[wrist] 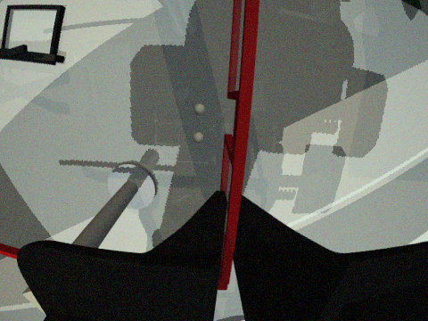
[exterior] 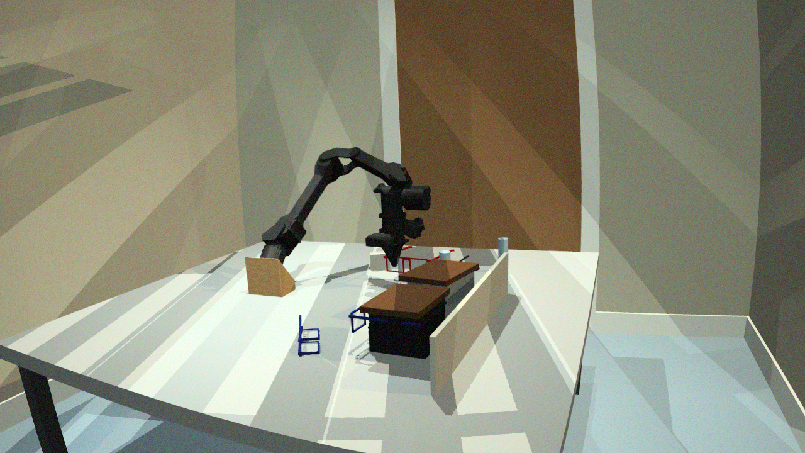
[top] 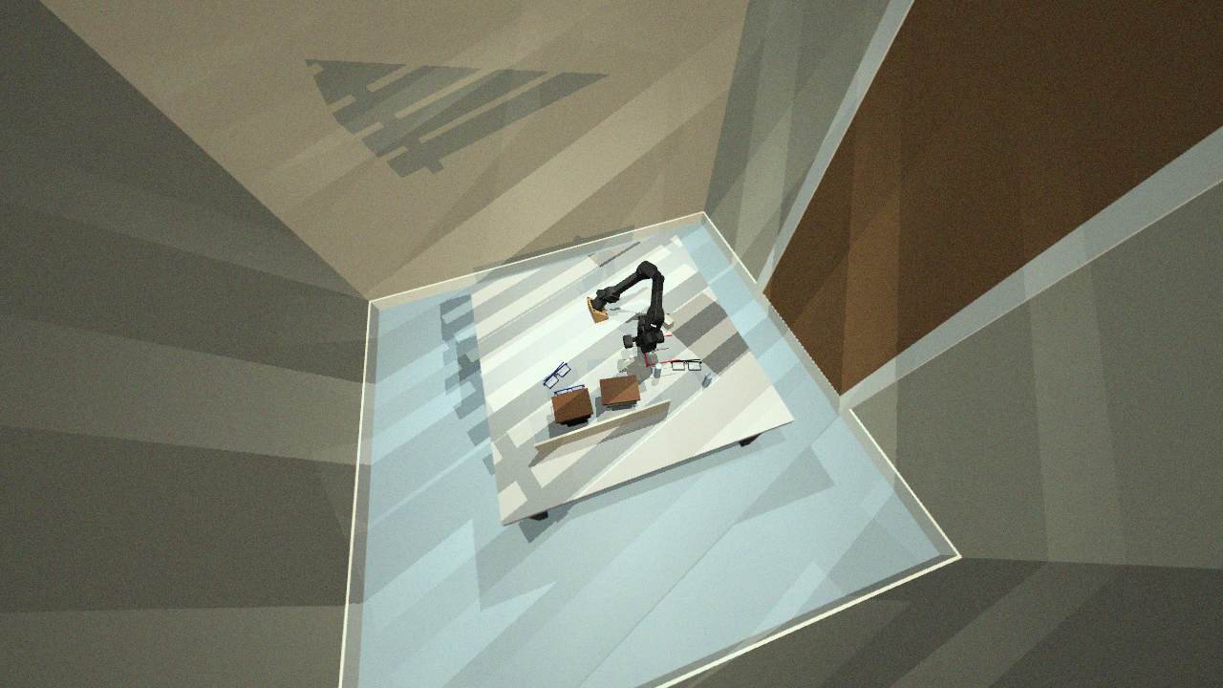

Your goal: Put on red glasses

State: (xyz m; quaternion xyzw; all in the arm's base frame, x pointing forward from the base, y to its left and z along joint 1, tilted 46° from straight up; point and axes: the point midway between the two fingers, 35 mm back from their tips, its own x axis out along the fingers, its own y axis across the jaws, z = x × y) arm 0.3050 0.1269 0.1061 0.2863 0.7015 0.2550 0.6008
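My gripper tip is now 20 mm past the thin post, 70 mm to the right of it and 40 mm above it. Round my gripper tip: display head (170 mm ahead, 170 mm to the right); then beige board (320 mm ahead, 270 mm to the right).
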